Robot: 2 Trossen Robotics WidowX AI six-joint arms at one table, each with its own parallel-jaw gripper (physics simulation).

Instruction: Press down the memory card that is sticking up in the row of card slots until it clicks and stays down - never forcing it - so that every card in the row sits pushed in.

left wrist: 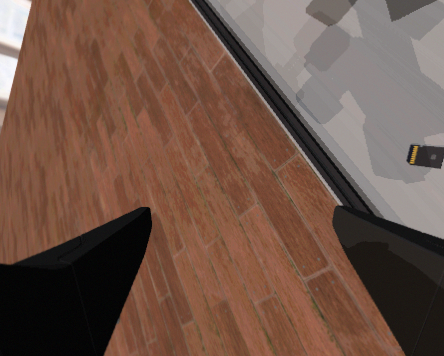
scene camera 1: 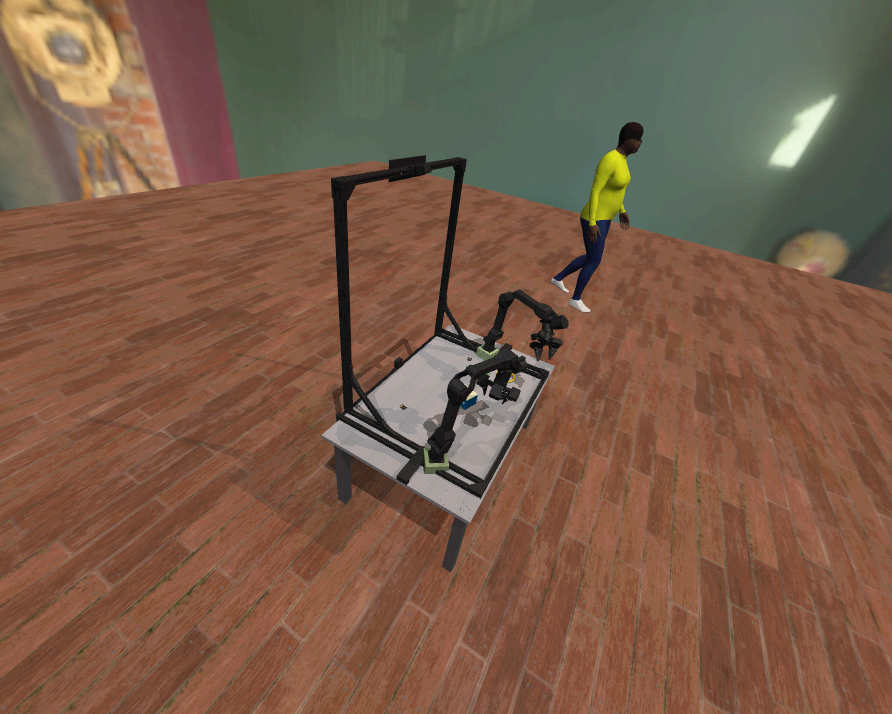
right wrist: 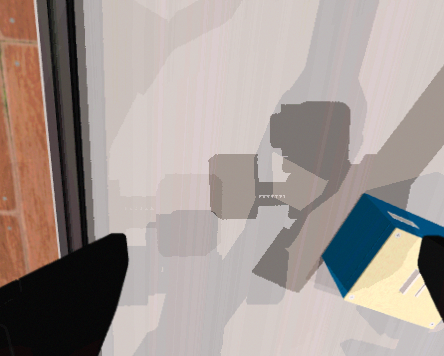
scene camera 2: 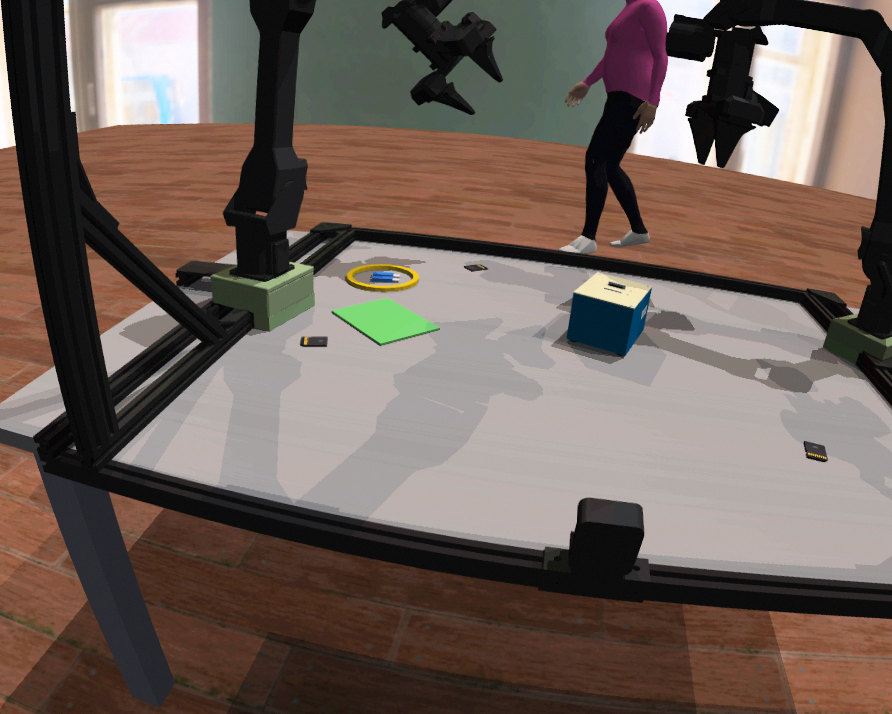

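Seen in the pictures: left gripper, between the fingertips: (left wrist: 242,215) (scene camera 1: 543,360) (scene camera 2: 487,97); right gripper, between the fingertips: (scene camera 1: 493,399) (right wrist: 272,249) (scene camera 2: 710,165); left arm's base, origin of its link: (scene camera 1: 488,348) (scene camera 2: 262,270); right arm's base, origin of its link: (scene camera 1: 436,456) (scene camera 2: 872,328).
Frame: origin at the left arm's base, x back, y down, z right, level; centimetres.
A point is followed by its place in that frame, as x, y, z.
Note:
A blue box with a cream top (scene camera 1: 468,401) @[-45.9, 0.4, -21.8] (scene camera 2: 607,324) @[-43.3, 2.0, -11.8] (right wrist: 352,245) @[-43.2, 2.3, -22.2] stands on the table. In scene camera 2, a small dark card (scene camera 2: 616,284) @[-42.9, -1.4, -17.8] shows above its top beside thin slot lines. In the right wrist view the box is at the lower right, with pale slot lines (right wrist: 410,281) @[-43.1, -1.4, -18.0] on the cream face; a finger covers part of that face. My right gripper (scene camera 1: 496,391) @[-52.4, -17.1, -38.1] (scene camera 2: 711,165) @[-52.4, -17.1, -38.1] (right wrist: 272,249) @[-52.4, -17.1, -38.1] is open and empty, high above the table, apart from the box. My left gripper (scene camera 1: 546,355) @[-14.7, -22.4, -40.4] (scene camera 2: 487,96) @[-14.7, -22.4, -40.4] (left wrist: 242,215) @[-14.7, -22.4, -40.4] is open and empty, raised beyond the table's far edge.
Loose black cards (scene camera 2: 313,341) @[-11.7, 5.5, 4.9] (scene camera 2: 476,267) @[-17.9, 5.5, -32.7] (scene camera 2: 815,451) @[-70.0, 5.5, 0.3] (left wrist: 425,156) @[-17.7, 5.5, -32.7] lie on the table. A green sheet (scene camera 2: 385,321) @[-16.3, 5.4, -4.8] lies near a yellow ring (scene camera 2: 383,288) @[-10.4, 5.2, -14.8] around small blue items (scene camera 2: 385,276) @[-8.3, 5.0, -19.1]. A black frame rail (scene camera 2: 446,565) @[-40.1, 7.0, 29.1] edges the table. A person (scene camera 1: 610,193) (scene camera 2: 636,67) stands beyond.

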